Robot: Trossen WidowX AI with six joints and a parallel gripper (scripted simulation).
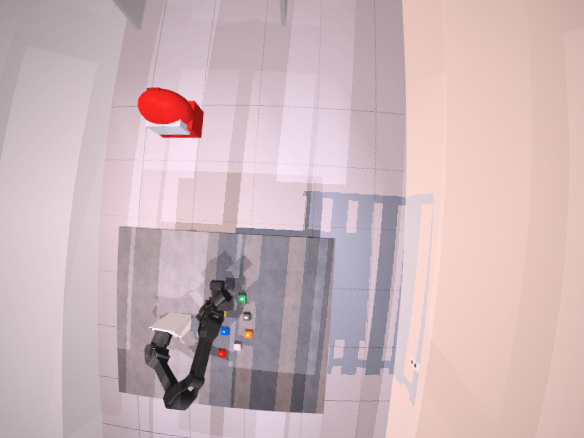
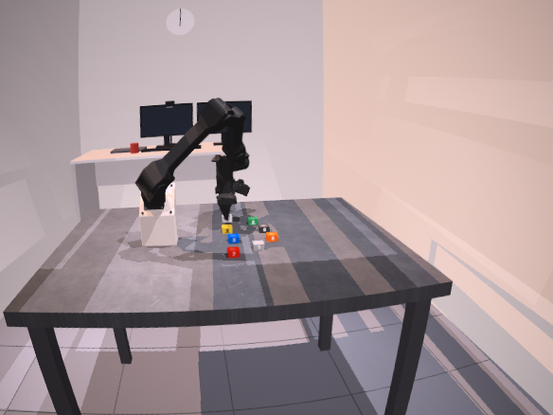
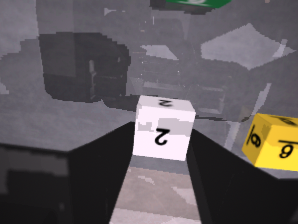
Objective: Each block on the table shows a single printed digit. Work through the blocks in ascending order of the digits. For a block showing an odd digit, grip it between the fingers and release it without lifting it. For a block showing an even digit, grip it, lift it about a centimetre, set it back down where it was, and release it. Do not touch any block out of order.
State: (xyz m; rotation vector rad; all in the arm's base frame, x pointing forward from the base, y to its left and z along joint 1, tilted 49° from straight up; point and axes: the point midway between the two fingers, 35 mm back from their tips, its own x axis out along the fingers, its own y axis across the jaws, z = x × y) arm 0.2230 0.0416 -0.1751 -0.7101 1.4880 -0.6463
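The white block is right at my gripper tip. From my gripper tip the other things lie so: yellow block (80 mm to the right, 10 mm below); blue block (20 mm ahead, 180 mm to the right, 10 mm below); green block (90 mm ahead, 10 mm below).
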